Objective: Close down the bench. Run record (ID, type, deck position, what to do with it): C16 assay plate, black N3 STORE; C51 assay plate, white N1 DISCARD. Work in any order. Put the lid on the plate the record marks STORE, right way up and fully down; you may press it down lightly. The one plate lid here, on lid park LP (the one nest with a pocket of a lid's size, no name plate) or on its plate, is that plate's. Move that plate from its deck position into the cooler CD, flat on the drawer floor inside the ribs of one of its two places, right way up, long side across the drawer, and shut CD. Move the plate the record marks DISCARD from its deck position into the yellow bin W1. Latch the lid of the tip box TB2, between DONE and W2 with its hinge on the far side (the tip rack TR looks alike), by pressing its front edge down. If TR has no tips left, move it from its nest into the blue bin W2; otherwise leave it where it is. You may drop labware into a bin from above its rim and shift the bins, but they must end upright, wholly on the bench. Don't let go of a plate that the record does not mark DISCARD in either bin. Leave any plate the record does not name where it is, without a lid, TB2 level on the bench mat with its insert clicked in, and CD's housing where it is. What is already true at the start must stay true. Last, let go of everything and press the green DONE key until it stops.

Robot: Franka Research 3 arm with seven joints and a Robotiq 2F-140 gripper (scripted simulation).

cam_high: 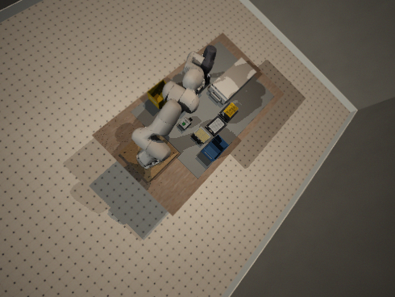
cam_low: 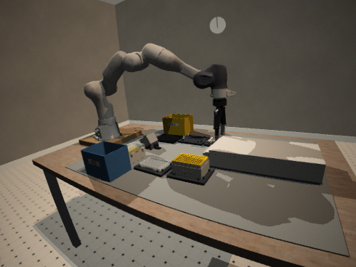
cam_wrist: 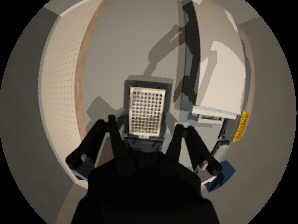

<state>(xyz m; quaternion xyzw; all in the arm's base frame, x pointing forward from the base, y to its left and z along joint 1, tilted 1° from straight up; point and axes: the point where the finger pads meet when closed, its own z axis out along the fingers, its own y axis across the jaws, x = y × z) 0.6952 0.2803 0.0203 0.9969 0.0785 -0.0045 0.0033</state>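
The white assay plate lies 40 mm below my hand. From my hand the other things lie so: cooler drawer 170 mm to the right, 170 mm ahead, 30 mm below; then grey plate lid 180 mm to the right, 140 mm ahead, 30 mm below; then cooler CD 220 mm ahead, 170 mm to the right, 30 mm below.
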